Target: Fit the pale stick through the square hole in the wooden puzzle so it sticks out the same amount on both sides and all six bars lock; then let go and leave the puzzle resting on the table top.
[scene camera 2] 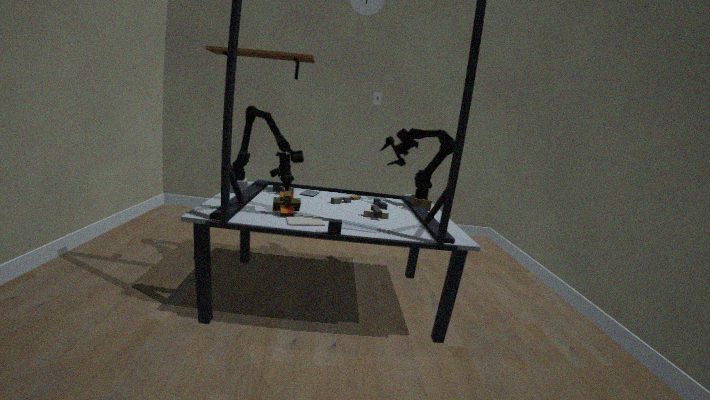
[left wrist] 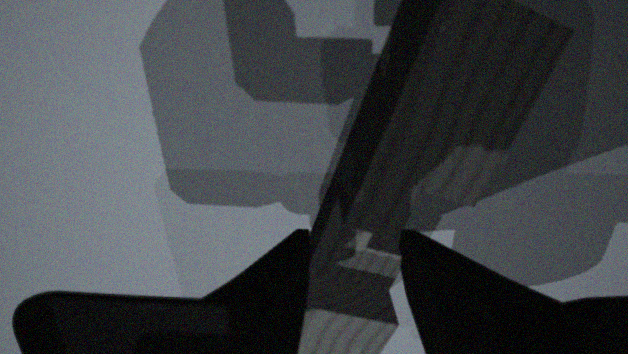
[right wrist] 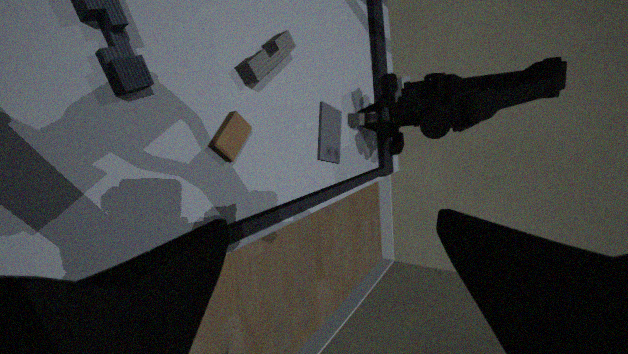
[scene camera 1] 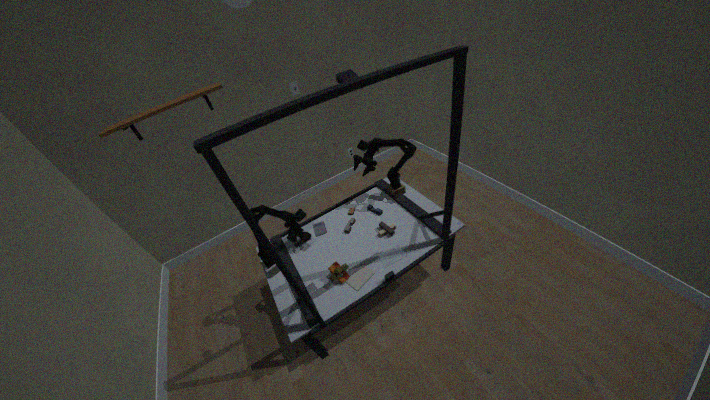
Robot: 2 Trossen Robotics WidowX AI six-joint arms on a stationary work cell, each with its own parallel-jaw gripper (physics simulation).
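Frame: origin at the left arm's base, x left, y back, z up, level; metres.
Seen in the pictures: left gripper, fingertip midpoint: (scene camera 2: 286,190) (left wrist: 354,242) (right wrist: 358,118); right gripper, fingertip midpoint: (scene camera 2: 383,158) (right wrist: 333,225) (scene camera 1: 358,173); left arm's base, origin of the base link: (scene camera 2: 237,179) (scene camera 1: 270,262); right arm's base, origin of the base link: (scene camera 2: 421,197) (scene camera 1: 395,186).
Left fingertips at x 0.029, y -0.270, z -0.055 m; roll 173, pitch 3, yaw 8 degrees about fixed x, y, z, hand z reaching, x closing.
Pixels of each thing's middle, then the offset from my left fingertips to it.
- wooden puzzle, body centre: (scene camera 2: 286,201) (scene camera 1: 337,270) dz +0.045, dx -0.391, dy +0.012 m
- pale notched stick, body centre: (left wrist: 384,209) (right wrist: 363,119) (scene camera 2: 283,189) dz +0.006, dx +0.005, dy +0.017 m
- cream plate, body centre: (scene camera 2: 304,220) (scene camera 1: 360,276) dz -0.007, dx -0.489, dy -0.066 m
- grey plate, body centre: (right wrist: 330,133) (scene camera 2: 309,193) (scene camera 1: 319,228) dz -0.007, dx +0.007, dy -0.135 m
- notched bar, body centre: (right wrist: 267,56) (scene camera 2: 341,200) (scene camera 1: 350,225) dz +0.005, dx -0.153, dy -0.288 m
- orange block, body centre: (right wrist: 231,136) (scene camera 1: 351,211) dz -0.002, dx -0.051, dy -0.391 m
- dark bar, body centre: (right wrist: 108,30) (scene camera 2: 380,203) (scene camera 1: 374,209) dz +0.005, dx -0.183, dy -0.502 m
The wooden puzzle (scene camera 1: 338,272) (scene camera 2: 286,204), orange, red and olive, stands on the table top near its front left; its square hole cannot be made out. My left gripper (scene camera 1: 301,239) (scene camera 2: 286,187) (left wrist: 354,242) (right wrist: 358,118) is low at the table's back left, behind the puzzle, pointing down. It is shut on a pale notched stick (left wrist: 350,295) (right wrist: 355,120), with a finger against each side; whether the stick touches the table cannot be told. My right gripper (scene camera 1: 361,169) (scene camera 2: 386,157) (right wrist: 333,225) is open and empty, high over the back right.
A cream plate (scene camera 1: 359,280) (scene camera 2: 306,221) lies beside the puzzle. A grey plate (scene camera 1: 320,229) (right wrist: 330,132), a notched bar (scene camera 1: 350,225) (right wrist: 265,60), an orange block (scene camera 1: 351,211) (right wrist: 231,137), a dark bar (scene camera 1: 374,210) (right wrist: 125,72) and crossed bars (scene camera 1: 386,229) lie farther back and right.
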